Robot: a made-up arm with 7 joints. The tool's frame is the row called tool. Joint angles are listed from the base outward.
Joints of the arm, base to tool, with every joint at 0 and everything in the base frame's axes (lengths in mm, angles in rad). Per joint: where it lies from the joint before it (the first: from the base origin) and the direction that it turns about. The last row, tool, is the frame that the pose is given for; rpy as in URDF.
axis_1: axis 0 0.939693 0.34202 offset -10.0 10.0 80.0
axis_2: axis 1 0 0 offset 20.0 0.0 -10.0
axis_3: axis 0 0 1 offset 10.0 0.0 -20.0
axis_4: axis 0 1 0 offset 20.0 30.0 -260.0
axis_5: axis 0 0 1 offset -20.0 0.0 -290.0
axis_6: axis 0 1 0 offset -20.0 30.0 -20.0
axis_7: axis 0 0 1 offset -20.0 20.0 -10.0
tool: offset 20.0 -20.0 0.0 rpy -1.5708 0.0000 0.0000
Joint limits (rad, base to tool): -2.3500..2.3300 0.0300..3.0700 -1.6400..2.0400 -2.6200..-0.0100 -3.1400..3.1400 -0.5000..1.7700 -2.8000..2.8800
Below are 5 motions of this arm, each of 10 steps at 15 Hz.
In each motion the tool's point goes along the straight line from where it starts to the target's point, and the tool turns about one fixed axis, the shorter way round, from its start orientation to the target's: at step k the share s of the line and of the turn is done. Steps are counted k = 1, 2, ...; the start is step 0. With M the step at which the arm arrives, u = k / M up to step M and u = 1 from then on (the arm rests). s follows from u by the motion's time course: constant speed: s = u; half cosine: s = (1 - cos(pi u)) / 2; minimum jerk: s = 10 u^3 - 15 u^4 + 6 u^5.
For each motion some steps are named. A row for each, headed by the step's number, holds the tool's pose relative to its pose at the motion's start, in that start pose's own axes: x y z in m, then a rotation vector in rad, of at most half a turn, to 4 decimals.
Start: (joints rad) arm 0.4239 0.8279 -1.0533 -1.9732 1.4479 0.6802 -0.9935
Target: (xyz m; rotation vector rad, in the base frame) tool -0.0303 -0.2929 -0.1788 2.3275 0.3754 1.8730
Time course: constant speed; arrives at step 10
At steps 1, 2, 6, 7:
1: 0.0196 0.0186 -0.0163 -0.0012 0.0520 -0.0845
2: 0.0391 0.0371 -0.0326 -0.0025 0.1040 -0.1689
6: 0.1173 0.1114 -0.0979 -0.0074 0.3120 -0.5068
7: 0.1369 0.1300 -0.1142 -0.0086 0.3640 -0.5913

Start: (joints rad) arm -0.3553 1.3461 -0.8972 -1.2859 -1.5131 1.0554 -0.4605
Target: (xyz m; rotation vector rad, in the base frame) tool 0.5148 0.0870 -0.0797 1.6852 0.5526 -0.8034
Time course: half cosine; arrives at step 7
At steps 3, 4, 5, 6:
3: -0.0167 0.0411 0.0797 0.1226 -0.1718 0.1276
4: -0.0263 0.0646 0.1254 0.1928 -0.2701 0.2006
5: -0.0349 0.0858 0.1665 0.2560 -0.3587 0.2664
6: -0.0408 0.1004 0.1949 0.2997 -0.4200 0.3119

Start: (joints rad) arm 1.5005 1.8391 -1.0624 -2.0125 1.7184 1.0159 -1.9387
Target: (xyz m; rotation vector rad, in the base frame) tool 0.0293 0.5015 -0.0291 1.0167 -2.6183 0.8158
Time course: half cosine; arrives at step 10
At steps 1, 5, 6, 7, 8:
1: -0.0004 -0.0097 -0.0029 0.0048 0.0072 0.0365
5: -0.0076 -0.1990 -0.0597 0.0980 0.1471 0.7460
6: -0.0099 -0.2605 -0.0782 0.1282 0.1926 0.9765
7: -0.0120 -0.3159 -0.0948 0.1555 0.2336 1.1845
8: -0.0137 -0.3600 -0.1080 0.1772 0.2662 1.3495

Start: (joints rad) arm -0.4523 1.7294 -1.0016 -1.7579 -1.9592 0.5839 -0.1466
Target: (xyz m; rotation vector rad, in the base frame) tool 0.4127 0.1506 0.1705 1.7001 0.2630 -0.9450
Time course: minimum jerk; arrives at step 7
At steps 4, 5, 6, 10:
4: -0.1104 0.0498 -0.0527 -0.1174 -0.2874 0.5303
5: -0.1494 0.0674 -0.0713 -0.1589 -0.3889 0.7175
6: -0.1707 0.0770 -0.0814 -0.1814 -0.4441 0.8193
10: -0.1747 0.0789 -0.0834 -0.1857 -0.4547 0.8389

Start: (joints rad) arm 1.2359 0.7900 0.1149 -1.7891 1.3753 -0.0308 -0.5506
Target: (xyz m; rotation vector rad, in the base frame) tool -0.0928 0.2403 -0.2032 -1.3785 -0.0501 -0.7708
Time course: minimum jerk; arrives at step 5
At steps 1, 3, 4, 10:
1: 0.0023 -0.0036 -0.0023 -0.0199 0.0377 0.0024
3: 0.0271 -0.0422 -0.0269 -0.2346 0.4445 0.0288
4: 0.0374 -0.0582 -0.0371 -0.3237 0.6135 0.0397
10: 0.0397 -0.0618 -0.0394 -0.3436 0.6512 0.0421

